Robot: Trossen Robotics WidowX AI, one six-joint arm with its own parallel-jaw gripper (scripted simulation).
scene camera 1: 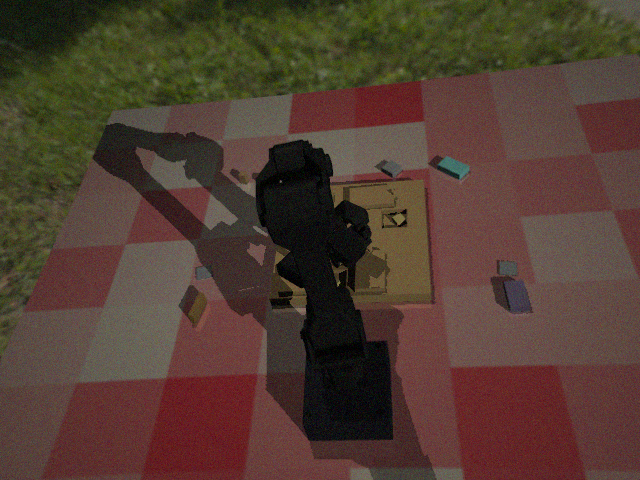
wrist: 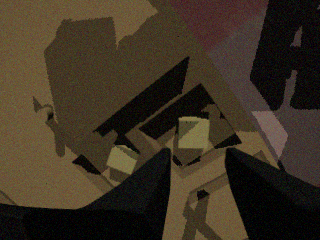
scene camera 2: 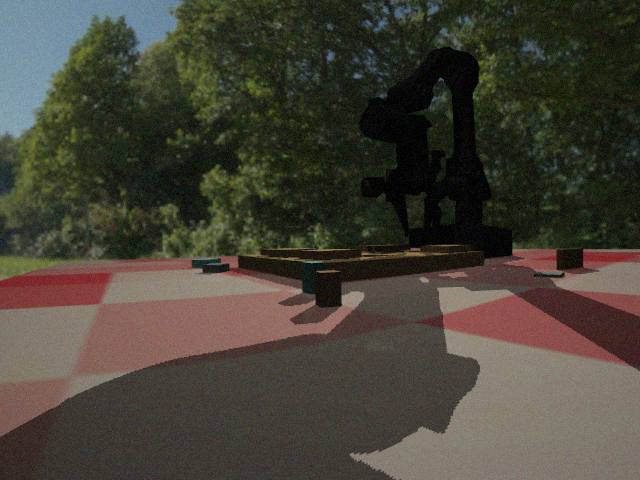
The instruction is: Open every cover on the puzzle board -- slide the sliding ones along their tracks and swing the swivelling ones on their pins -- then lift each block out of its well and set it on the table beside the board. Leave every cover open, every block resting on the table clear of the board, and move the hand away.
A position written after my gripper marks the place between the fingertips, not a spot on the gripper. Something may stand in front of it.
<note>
I see my gripper (scene camera 2: 416,236), a pale block (wrist: 193,130), a pale block (wrist: 124,155) and a tan puzzle board (scene camera 1: 407,278).
My gripper also shows in scene camera 1 (scene camera 1: 330,272) and in the wrist view (wrist: 197,155). The tan puzzle board is seen too in the wrist view (wrist: 51,171) and in scene camera 2 (scene camera 2: 371,265).
</note>
